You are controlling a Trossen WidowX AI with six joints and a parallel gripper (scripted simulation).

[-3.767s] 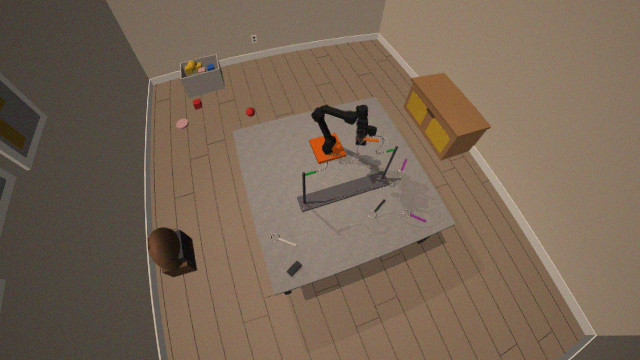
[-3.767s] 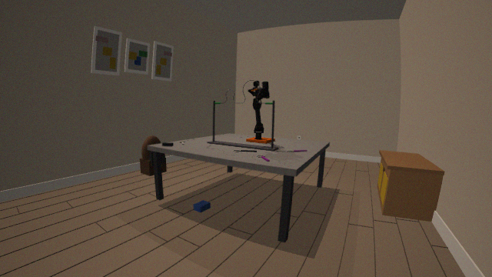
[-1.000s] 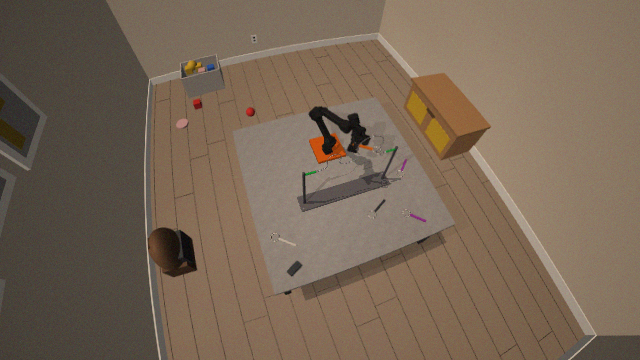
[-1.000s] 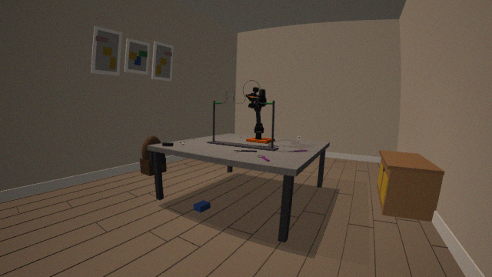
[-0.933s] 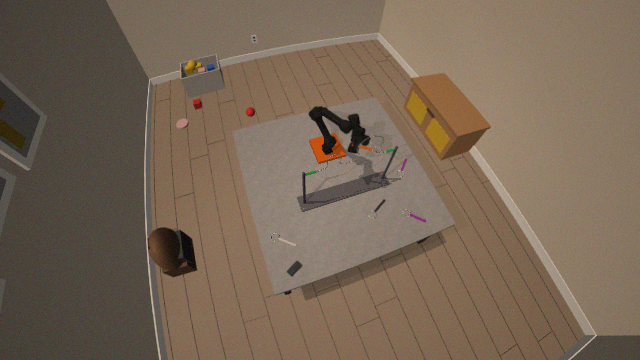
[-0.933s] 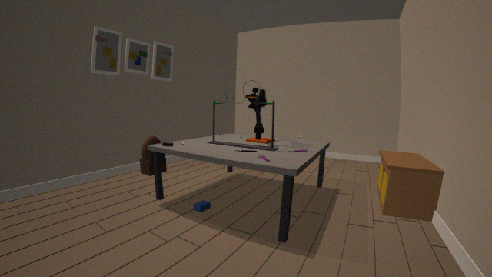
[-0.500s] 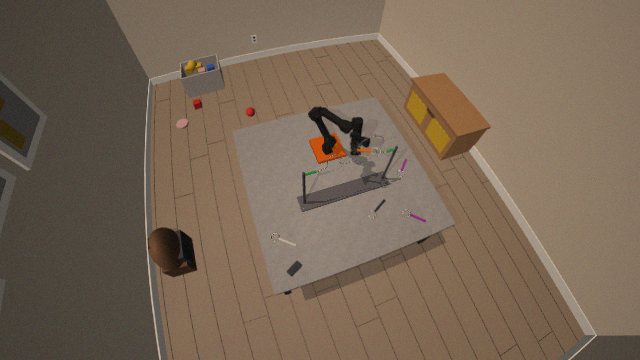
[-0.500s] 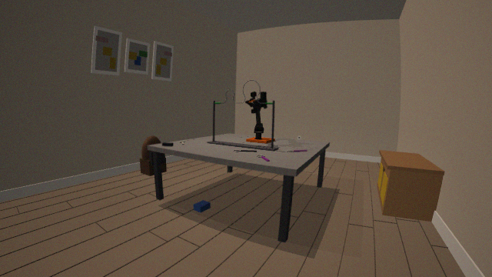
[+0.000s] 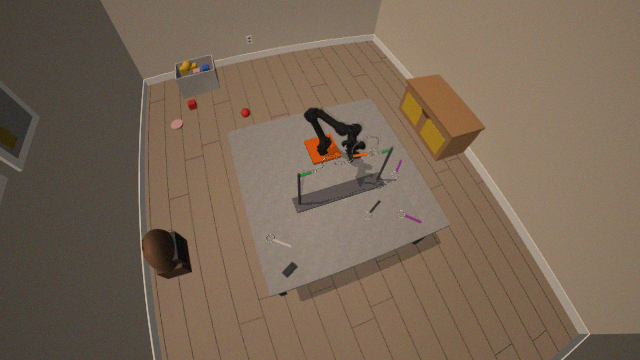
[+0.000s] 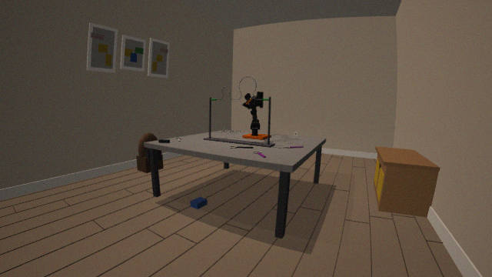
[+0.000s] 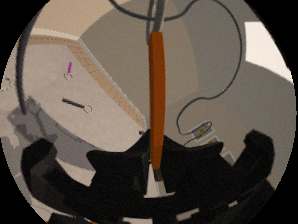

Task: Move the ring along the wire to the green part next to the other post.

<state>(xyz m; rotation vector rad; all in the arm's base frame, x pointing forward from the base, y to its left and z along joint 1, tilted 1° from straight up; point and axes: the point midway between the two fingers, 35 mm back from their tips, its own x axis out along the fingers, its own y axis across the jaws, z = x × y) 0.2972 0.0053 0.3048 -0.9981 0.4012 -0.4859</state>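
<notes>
Right now the ring with orange handle is 10 mm ahead of my gripper tip, 80 mm to the left of it and 40 mm above it. Also, from my gripper tip: dark block (320 mm ahead, 590 mm to the right, 310 mm below).
</notes>
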